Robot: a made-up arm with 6 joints.
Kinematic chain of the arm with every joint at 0, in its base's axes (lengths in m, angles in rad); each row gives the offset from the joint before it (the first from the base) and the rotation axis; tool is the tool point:
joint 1: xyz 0 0 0.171 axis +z
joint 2: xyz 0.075 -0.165 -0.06 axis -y
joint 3: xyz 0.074 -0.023 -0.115 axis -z
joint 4: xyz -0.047 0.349 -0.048 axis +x
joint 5: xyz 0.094 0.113 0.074 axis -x
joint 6: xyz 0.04 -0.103 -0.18 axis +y
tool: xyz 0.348 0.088 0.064
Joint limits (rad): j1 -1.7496..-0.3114 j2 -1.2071..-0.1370 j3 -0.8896..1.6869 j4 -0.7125..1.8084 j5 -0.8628..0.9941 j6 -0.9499..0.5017
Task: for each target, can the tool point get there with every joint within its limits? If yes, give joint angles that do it. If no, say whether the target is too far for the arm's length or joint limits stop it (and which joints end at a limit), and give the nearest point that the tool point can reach.
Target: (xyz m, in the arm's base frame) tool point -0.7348 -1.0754 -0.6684
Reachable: no: too far | nearest point -0.5182 -0.7584 -0.4168 | short by 0.459 m
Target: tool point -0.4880 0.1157 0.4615
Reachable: no: joint limits stop it (at a limit: joint 1, joint 2, joint 3, joint 5, joint 6) | nearest point -0.4816 -0.1863 0.1092 | short by 0.464 m
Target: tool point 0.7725 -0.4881 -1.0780
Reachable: no: too far | nearest point 0.4971 -0.3833 -0.6460 | short by 0.523 m
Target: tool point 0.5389 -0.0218 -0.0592
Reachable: yes | joints -0.4428 -0.3175 0.0489 0.1898 -0.1320 -0.5106
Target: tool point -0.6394 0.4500 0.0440
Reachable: no: joint limits stop it (at a limit: joint 1, joint 2, joint 3, joint 4, joint 6) | nearest point -0.6031 0.2189 -0.2092 | short by 0.345 m
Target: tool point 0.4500 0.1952 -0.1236
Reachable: yes | joints -0.9419 -0.5676 -0.5974 0.4672 -0.2162 0.1293
